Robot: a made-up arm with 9 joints. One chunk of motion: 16 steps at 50 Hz.
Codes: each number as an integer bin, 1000 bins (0 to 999) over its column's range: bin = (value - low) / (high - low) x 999, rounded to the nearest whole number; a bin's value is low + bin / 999 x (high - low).
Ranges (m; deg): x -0.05..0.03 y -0.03..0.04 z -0.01..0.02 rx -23..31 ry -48..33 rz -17..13
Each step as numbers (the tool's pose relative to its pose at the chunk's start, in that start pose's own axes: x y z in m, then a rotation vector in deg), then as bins.
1 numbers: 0.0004 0.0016 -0.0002 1.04 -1.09 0.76
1 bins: 629 451 326 445 579 591
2 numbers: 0.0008 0.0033 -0.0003 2.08 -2.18 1.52
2 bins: 634 475 323 464 565 617
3 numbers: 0.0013 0.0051 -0.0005 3.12 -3.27 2.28
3 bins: 641 501 316 483 552 642
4 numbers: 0.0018 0.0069 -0.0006 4.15 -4.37 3.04
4 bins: 647 527 313 502 538 667
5 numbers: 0.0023 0.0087 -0.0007 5.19 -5.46 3.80
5 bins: 653 552 310 522 525 693
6 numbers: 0.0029 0.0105 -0.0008 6.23 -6.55 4.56
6 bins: 661 578 306 541 511 718
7 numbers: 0.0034 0.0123 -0.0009 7.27 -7.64 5.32
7 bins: 667 604 303 560 498 743
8 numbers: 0.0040 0.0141 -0.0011 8.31 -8.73 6.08
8 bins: 674 629 296 579 484 769
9 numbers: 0.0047 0.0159 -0.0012 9.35 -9.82 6.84
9 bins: 683 655 293 598 471 794
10 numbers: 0.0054 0.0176 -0.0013 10.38 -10.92 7.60
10 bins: 692 679 290 618 457 819
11 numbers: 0.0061 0.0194 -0.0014 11.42 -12.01 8.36
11 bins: 701 705 286 637 444 844
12 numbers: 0.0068 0.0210 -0.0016 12.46 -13.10 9.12
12 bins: 709 728 280 656 430 870
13 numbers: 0.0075 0.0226 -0.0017 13.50 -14.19 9.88
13 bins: 718 751 276 675 417 895
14 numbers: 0.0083 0.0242 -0.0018 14.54 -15.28 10.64
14 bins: 728 774 273 694 404 920
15 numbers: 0.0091 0.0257 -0.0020 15.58 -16.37 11.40
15 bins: 738 795 266 714 390 946
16 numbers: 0.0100 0.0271 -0.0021 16.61 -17.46 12.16
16 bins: 749 815 263 733 377 971
